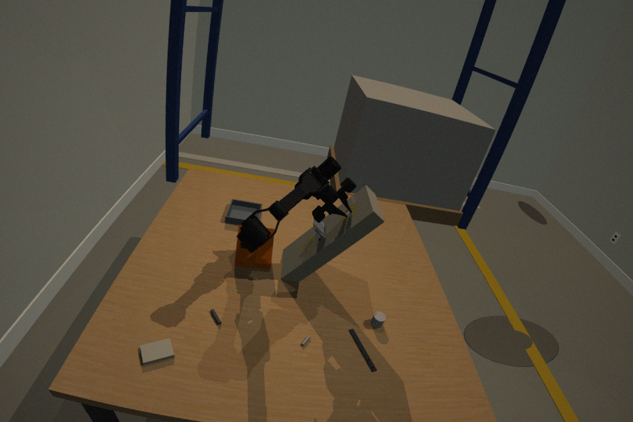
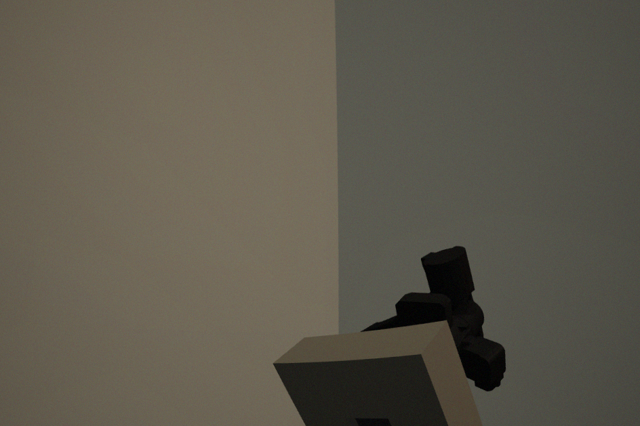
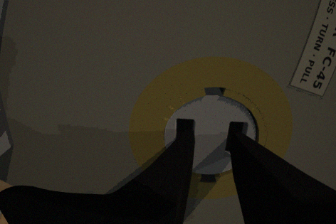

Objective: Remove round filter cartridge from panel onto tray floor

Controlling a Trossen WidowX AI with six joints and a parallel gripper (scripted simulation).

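Right now my gripper tip is 10 mm short of the grey filter cartridge and 10 mm above it. The rest, counted from my gripper tip: short dark bar: 420 mm behind, 290 mm to the right, 280 mm below; then tiny light piece: 350 mm to the right, 280 mm below, 130 mm behind; then grey tray: 390 mm behind, 310 mm to the left, 280 mm below.
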